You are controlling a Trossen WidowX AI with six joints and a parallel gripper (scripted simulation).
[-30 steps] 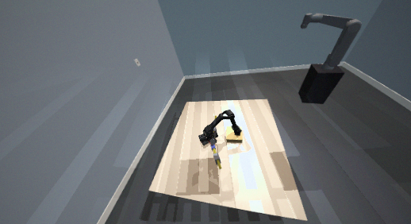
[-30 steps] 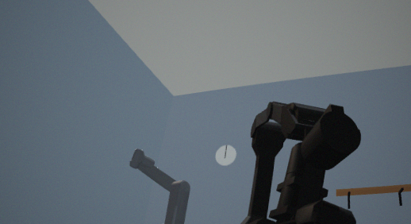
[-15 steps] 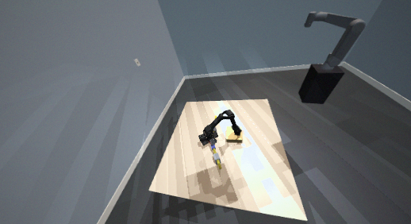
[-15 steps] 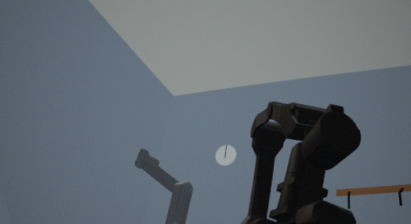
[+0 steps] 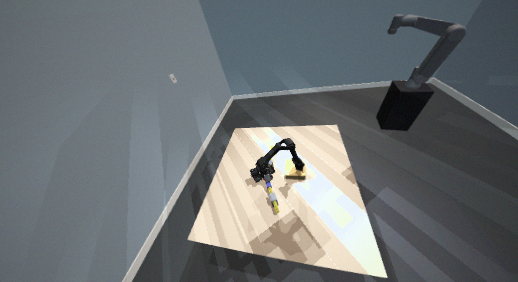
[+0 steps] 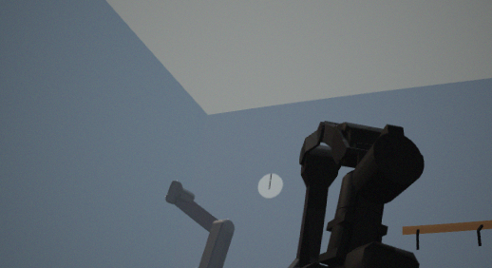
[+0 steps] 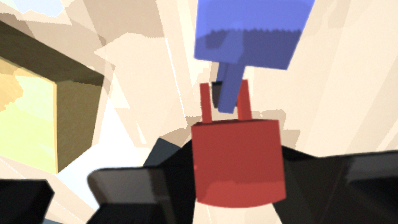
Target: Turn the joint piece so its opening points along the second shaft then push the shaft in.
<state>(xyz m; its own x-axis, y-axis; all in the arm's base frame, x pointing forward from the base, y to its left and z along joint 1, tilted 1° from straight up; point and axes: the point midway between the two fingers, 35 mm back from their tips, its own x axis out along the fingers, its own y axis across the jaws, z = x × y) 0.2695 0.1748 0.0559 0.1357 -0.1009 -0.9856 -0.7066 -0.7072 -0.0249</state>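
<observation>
Now: the red joint piece 3 cm above my gripper tip, 1 cm to the left of it and 1 cm behind it.
</observation>
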